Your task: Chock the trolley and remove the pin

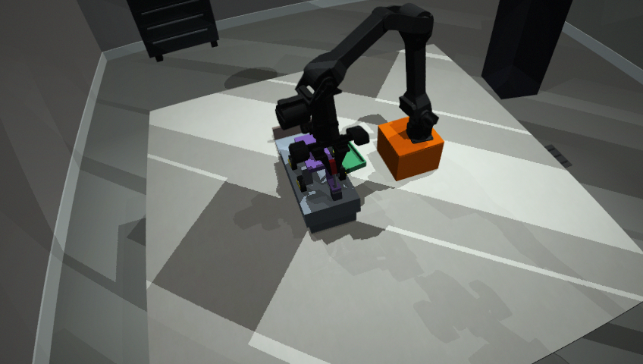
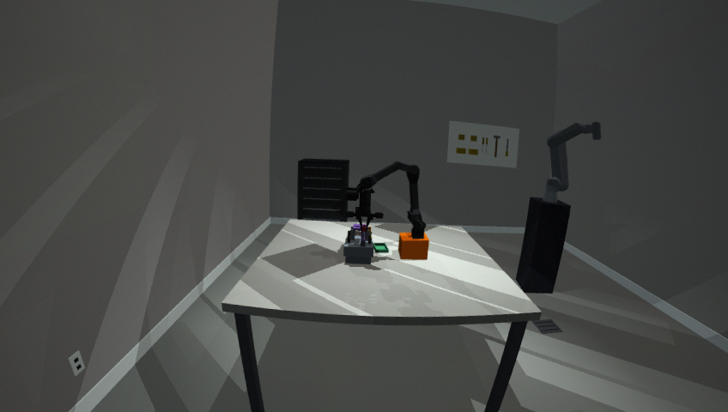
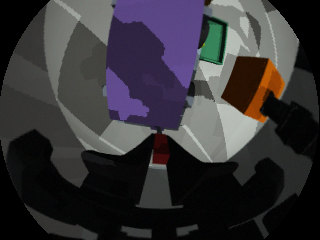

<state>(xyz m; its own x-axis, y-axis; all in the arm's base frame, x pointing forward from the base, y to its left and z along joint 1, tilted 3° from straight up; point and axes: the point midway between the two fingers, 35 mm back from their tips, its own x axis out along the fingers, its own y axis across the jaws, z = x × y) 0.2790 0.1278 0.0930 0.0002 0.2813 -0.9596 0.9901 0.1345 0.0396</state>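
Right now the green tray is 80 mm behind my gripper tip, 200 mm to the right of it and 170 mm below it. From my gripper tip the other things lie so: grey ramp 40 mm ahead, 100 mm to the right, 110 mm below; trolley 40 mm ahead, 90 mm to the right, 50 mm below; red-headed stop pin right at my gripper tip.
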